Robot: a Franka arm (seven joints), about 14 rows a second.
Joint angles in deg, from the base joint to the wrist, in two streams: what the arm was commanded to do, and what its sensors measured. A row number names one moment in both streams.
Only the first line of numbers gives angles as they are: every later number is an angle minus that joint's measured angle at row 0.
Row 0, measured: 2.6 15.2 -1.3 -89.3 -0.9 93.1 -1.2
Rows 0 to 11, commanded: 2.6 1.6 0.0 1.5 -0.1 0.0 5.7; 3.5 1.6 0.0 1.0 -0.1 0.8 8.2; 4.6 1.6 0.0 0.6 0.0 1.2 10.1; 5.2 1.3 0.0 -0.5 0.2 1.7 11.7; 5.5 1.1 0.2 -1.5 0.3 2.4 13.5; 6.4 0.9 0.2 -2.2 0.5 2.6 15.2; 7.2 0.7 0.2 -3.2 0.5 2.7 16.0; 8.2 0.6 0.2 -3.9 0.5 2.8 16.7; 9.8 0.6 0.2 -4.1 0.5 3.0 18.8; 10.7 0.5 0.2 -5.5 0.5 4.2 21.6; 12.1 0.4 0.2 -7.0 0.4 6.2 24.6; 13.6 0.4 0.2 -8.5 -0.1 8.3 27.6
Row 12, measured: 11.1 1.5 0.5 -4.8 0.1 4.7 21.9
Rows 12 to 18, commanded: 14.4 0.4 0.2 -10.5 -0.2 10.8 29.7; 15.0 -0.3 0.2 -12.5 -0.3 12.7 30.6; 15.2 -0.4 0.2 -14.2 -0.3 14.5 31.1; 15.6 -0.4 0.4 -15.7 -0.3 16.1 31.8; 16.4 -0.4 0.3 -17.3 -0.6 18.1 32.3; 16.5 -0.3 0.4 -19.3 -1.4 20.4 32.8; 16.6 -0.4 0.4 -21.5 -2.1 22.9 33.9
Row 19, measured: 16.0 1.5 0.5 -16.2 -0.2 18.6 30.9
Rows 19 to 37, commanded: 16.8 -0.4 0.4 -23.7 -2.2 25.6 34.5; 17.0 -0.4 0.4 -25.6 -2.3 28.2 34.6; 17.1 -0.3 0.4 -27.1 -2.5 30.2 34.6; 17.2 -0.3 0.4 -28.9 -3.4 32.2 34.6; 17.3 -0.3 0.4 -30.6 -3.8 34.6 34.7; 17.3 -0.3 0.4 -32.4 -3.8 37.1 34.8; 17.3 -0.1 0.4 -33.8 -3.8 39.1 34.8; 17.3 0.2 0.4 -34.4 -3.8 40.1 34.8; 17.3 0.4 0.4 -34.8 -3.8 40.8 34.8; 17.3 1.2 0.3 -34.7 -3.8 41.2 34.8; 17.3 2.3 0.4 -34.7 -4.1 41.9 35.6; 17.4 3.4 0.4 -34.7 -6.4 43.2 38.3; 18.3 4.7 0.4 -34.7 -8.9 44.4 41.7; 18.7 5.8 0.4 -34.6 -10.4 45.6 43.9; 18.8 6.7 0.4 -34.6 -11.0 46.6 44.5; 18.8 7.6 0.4 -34.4 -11.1 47.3 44.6; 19.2 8.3 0.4 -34.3 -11.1 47.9 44.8; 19.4 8.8 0.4 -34.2 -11.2 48.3 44.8; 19.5 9.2 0.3 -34.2 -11.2 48.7 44.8
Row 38, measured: 19.0 8.5 0.6 -34.6 -9.3 47.7 42.5
